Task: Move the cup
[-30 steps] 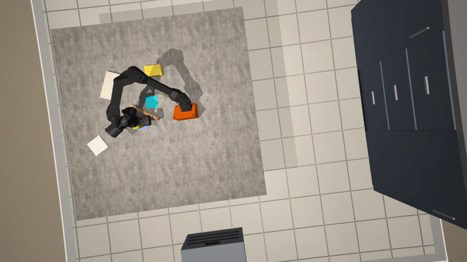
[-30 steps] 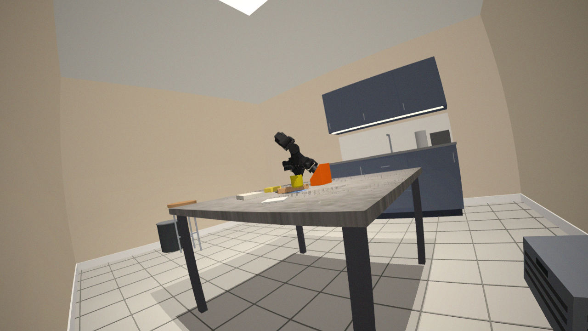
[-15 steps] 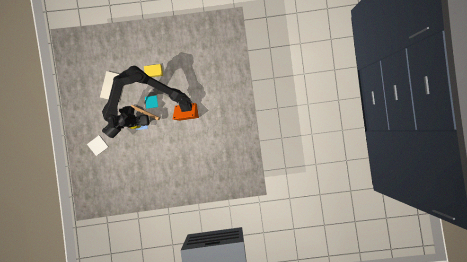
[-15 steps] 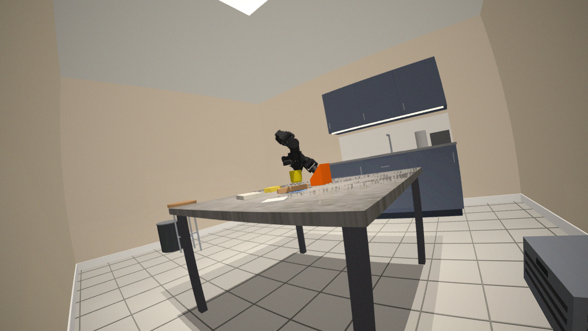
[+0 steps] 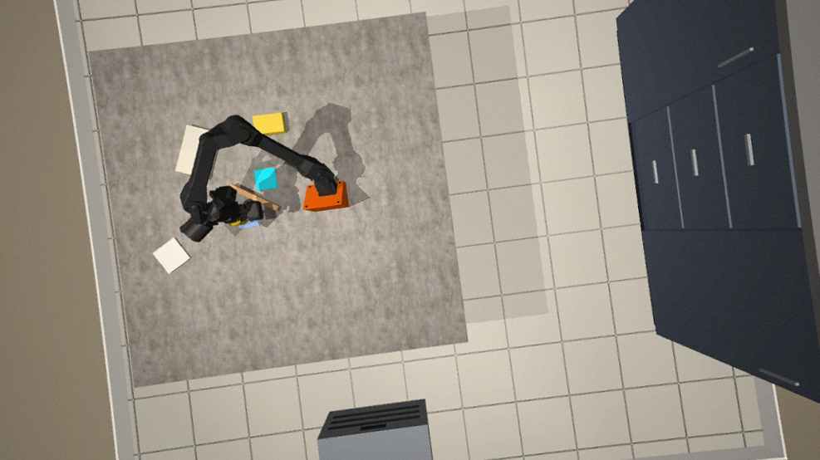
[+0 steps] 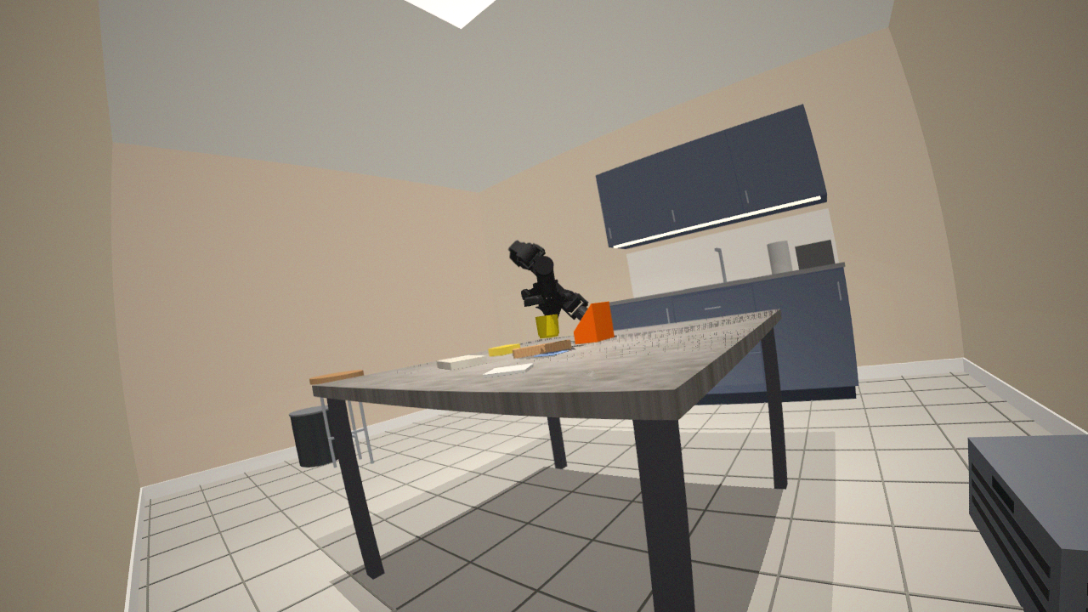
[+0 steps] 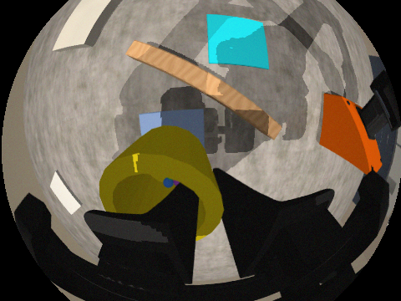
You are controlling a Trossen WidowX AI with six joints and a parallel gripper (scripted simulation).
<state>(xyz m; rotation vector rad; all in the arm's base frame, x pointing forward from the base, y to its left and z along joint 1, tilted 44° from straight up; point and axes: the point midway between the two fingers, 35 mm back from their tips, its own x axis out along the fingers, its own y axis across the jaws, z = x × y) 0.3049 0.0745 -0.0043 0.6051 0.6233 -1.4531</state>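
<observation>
Right now my gripper tip is 50 mm past the cyan pad, 140 mm to the left of it and 90 mm above it. From my gripper tip the other things lie so: yellow cup (20 mm ahead); blue marble (30 mm ahead, 20 mm to the left, 20 mm below); wooden bar (10 mm behind, 70 mm to the right, 80 mm below).
</observation>
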